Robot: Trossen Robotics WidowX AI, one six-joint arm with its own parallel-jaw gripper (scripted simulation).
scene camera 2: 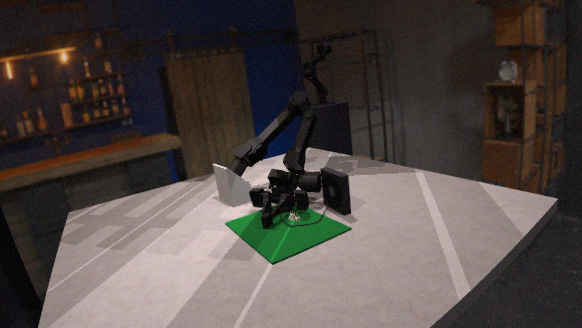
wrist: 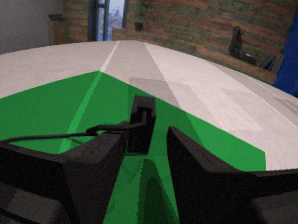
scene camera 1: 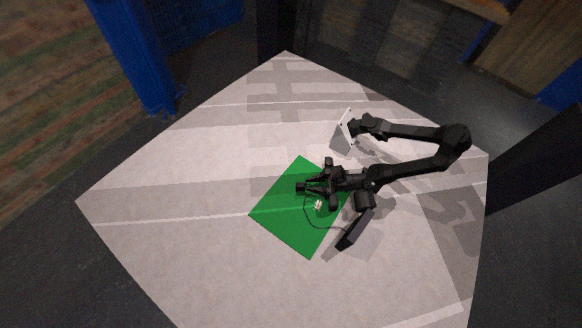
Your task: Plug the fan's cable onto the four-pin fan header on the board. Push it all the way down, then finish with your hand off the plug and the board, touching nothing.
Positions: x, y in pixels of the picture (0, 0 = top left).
Labels:
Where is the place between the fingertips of my gripper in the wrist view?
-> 148, 129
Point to a green circuit board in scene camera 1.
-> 280, 211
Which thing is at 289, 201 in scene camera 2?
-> My gripper.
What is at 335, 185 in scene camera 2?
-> A black fan.

